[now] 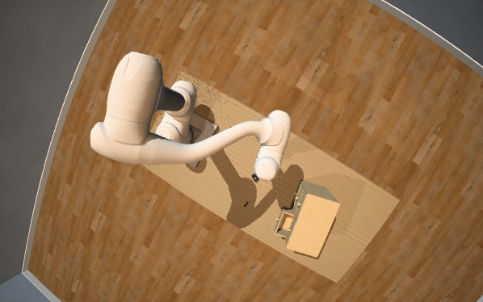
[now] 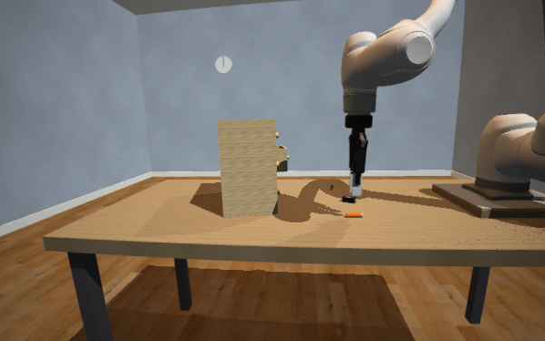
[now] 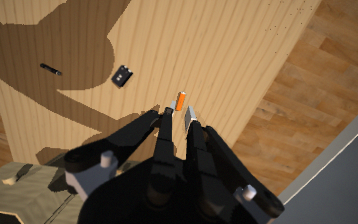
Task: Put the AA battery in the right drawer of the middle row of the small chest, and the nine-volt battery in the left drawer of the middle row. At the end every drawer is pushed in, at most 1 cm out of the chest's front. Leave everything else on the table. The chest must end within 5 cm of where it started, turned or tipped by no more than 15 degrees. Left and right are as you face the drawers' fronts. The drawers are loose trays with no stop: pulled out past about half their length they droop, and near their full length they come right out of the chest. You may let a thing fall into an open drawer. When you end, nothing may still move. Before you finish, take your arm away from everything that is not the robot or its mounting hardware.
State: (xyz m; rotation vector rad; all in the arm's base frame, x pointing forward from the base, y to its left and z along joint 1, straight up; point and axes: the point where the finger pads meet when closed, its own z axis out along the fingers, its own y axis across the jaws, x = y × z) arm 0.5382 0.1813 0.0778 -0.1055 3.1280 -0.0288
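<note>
My hand is 10 cm above the orange AA battery. Round my hand: black AA battery 4 cm ahead, 34 cm to the right, 10 cm below; then black nine-volt battery 2 cm behind, 15 cm to the right, 10 cm below.
</note>
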